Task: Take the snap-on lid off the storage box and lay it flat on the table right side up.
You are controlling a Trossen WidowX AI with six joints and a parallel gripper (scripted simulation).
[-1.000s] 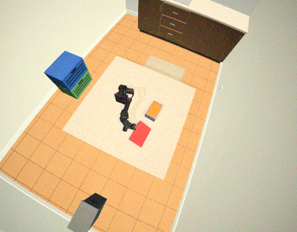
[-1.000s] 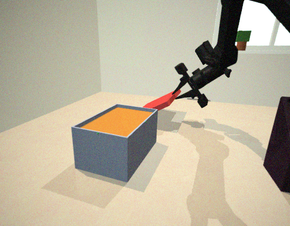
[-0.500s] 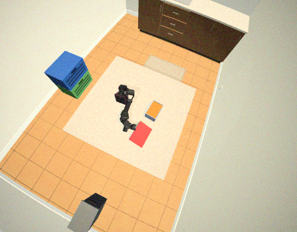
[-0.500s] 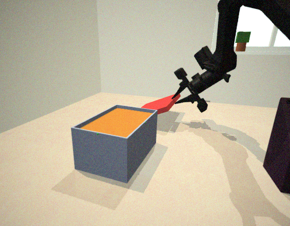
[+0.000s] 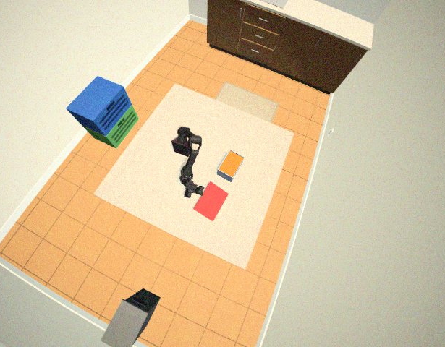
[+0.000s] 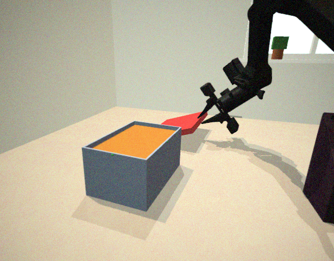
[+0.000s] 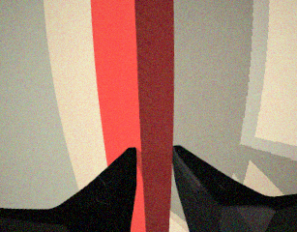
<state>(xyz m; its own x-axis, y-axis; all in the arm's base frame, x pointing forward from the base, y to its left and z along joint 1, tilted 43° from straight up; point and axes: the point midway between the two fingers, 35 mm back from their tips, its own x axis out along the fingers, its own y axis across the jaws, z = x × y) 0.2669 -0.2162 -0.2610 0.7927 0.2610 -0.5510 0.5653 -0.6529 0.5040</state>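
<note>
My gripper tip is 80 mm short of the red lid, 20 mm to the left of it and 20 mm above it. The rest, counted from my gripper tip: storage box 310 mm to the left, 140 mm ahead, 10 mm below.
</note>
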